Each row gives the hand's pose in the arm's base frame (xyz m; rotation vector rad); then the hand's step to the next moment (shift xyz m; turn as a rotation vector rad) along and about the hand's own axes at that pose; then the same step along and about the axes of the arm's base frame.
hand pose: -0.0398 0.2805 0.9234 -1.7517 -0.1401 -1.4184
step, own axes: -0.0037 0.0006 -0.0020 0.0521 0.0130 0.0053
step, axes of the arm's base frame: -0.0024 -0.0002 -0.0035 0.0295 -0.0258 0.0371
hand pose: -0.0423 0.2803 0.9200 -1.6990 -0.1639 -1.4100
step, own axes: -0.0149 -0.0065 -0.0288 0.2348 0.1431 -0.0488
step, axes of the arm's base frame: -0.0298 -0.0098 -0.0104 0.1311 -0.2165 0.1180
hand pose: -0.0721 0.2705 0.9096 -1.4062 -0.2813 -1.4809
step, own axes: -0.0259 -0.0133 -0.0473 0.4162 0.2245 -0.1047
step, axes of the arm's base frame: -0.0442 -0.0165 -0.0293 0.1989 -0.3844 0.2173
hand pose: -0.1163 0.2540 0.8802 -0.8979 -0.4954 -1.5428
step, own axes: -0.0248 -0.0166 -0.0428 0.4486 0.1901 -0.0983
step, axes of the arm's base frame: -0.0277 -0.0133 -0.0422 0.1681 -0.3938 0.2525
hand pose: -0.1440 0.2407 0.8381 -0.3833 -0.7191 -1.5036
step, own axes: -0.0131 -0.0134 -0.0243 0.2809 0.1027 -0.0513
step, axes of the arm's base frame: -0.0074 -0.0065 -0.0291 0.0873 -0.2410 0.1624
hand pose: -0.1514 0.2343 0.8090 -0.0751 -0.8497 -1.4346
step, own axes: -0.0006 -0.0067 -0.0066 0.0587 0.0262 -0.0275
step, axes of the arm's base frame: -0.0028 -0.0042 -0.0080 0.0302 -0.0583 0.0240
